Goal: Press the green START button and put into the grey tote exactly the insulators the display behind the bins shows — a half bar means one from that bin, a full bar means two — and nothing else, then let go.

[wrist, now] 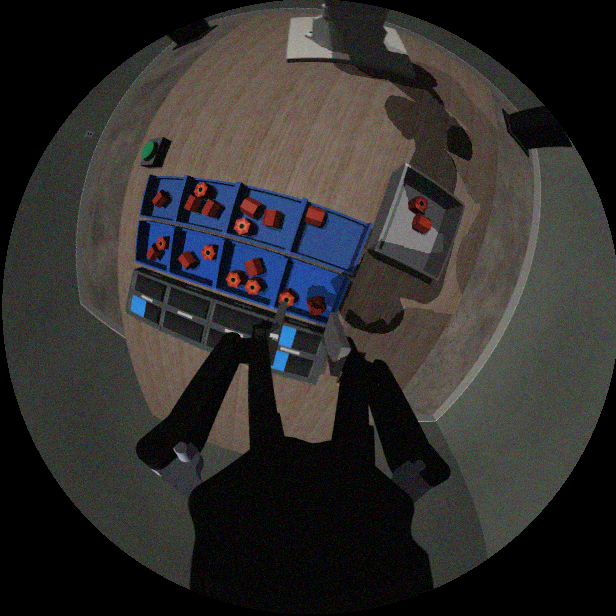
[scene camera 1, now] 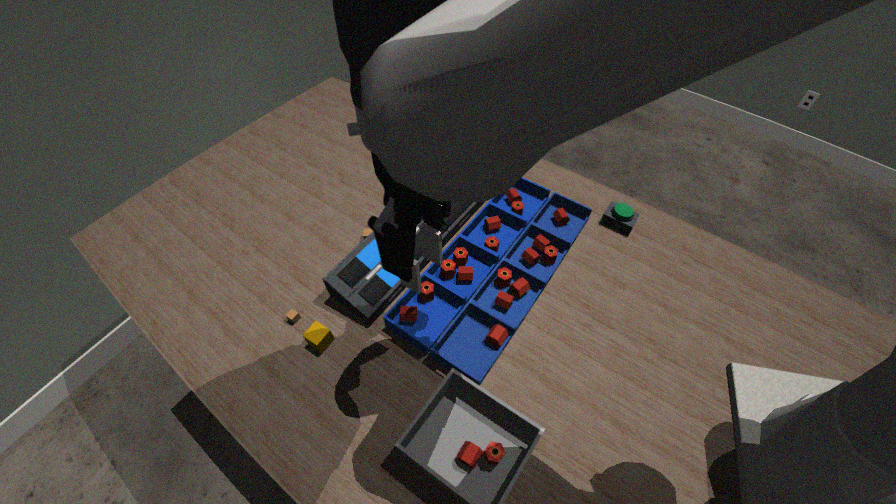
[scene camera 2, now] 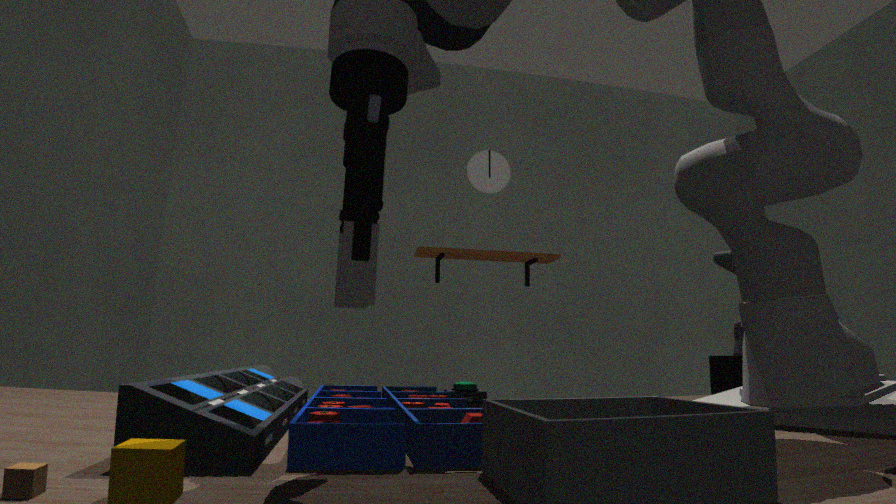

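Observation:
My gripper [scene camera 1: 413,282] hangs high above the edge between the display [scene camera 1: 366,278] and the nearest left blue bin. In the wrist view its fingers [wrist: 307,330] are spread apart with nothing between them. The blue bins [scene camera 1: 488,275] form two rows holding red insulators; the bin below me has two [scene camera 1: 408,313]. The grey tote [scene camera 1: 466,438] in front of the bins holds two red insulators [scene camera 1: 481,452]. The display shows three lit blue bars [wrist: 286,336] [wrist: 280,360] [wrist: 137,304]. The green START button [scene camera 1: 622,210] sits beyond the far end of the bins.
A yellow cube [scene camera 1: 317,335] and a small tan cube [scene camera 1: 292,315] lie on the table left of the display. The arm's base [scene camera 1: 770,394] stands at the right edge. The tote's walls [scene camera 2: 626,445] rise higher than the bins [scene camera 2: 382,432].

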